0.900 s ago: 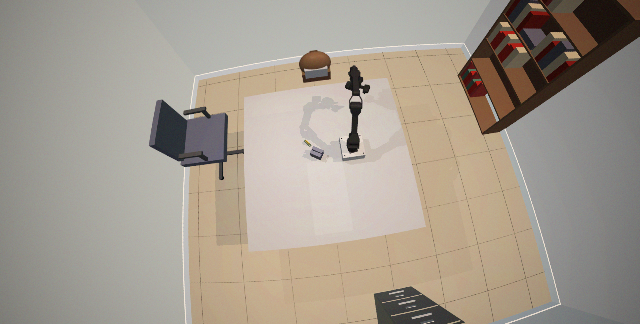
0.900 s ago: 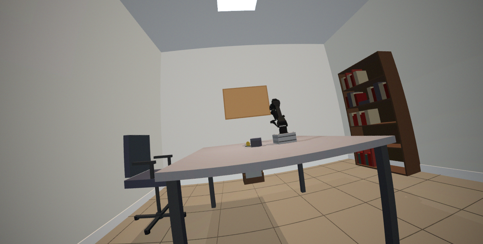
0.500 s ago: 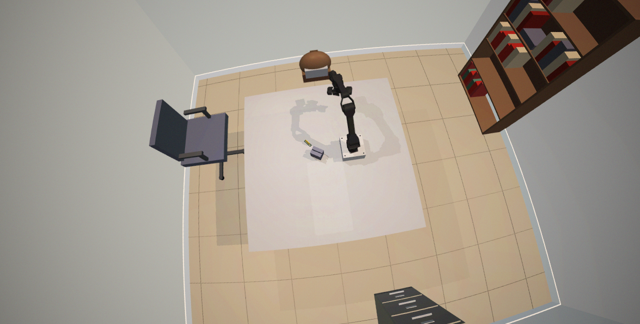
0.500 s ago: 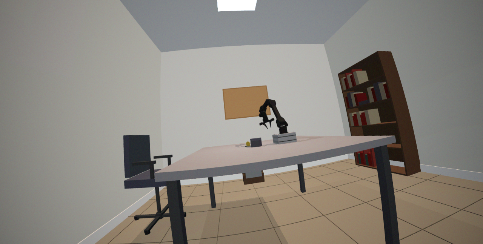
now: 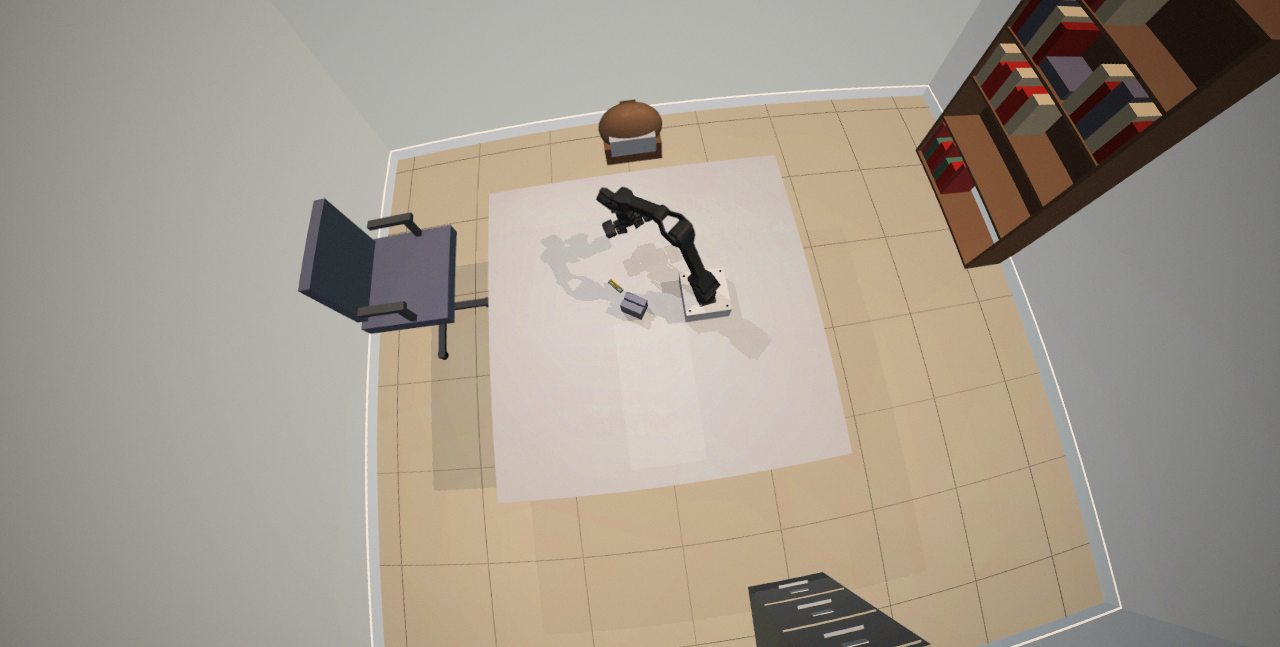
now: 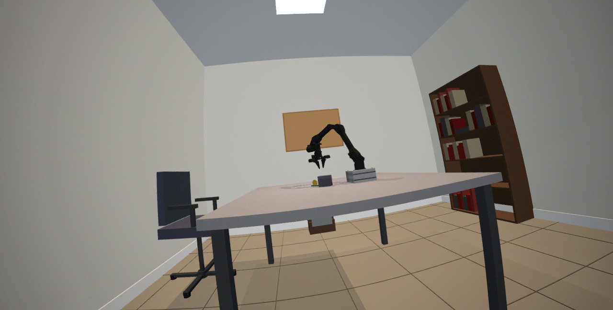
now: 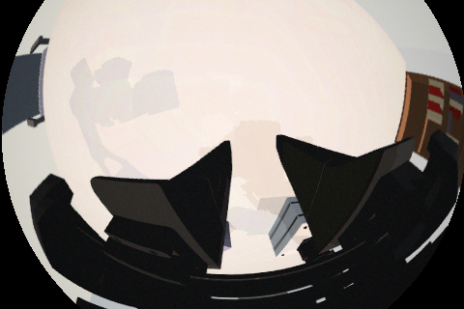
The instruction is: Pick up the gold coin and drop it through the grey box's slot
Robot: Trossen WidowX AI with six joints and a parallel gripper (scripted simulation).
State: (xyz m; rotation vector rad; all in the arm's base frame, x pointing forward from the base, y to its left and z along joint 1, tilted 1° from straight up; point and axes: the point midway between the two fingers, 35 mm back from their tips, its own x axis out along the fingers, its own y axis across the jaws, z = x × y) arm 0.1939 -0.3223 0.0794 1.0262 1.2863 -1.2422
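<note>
Now: gripper tip 12 cm short of the thin gold coin, 16 cm to the right of it and 10 cm above it.
</note>
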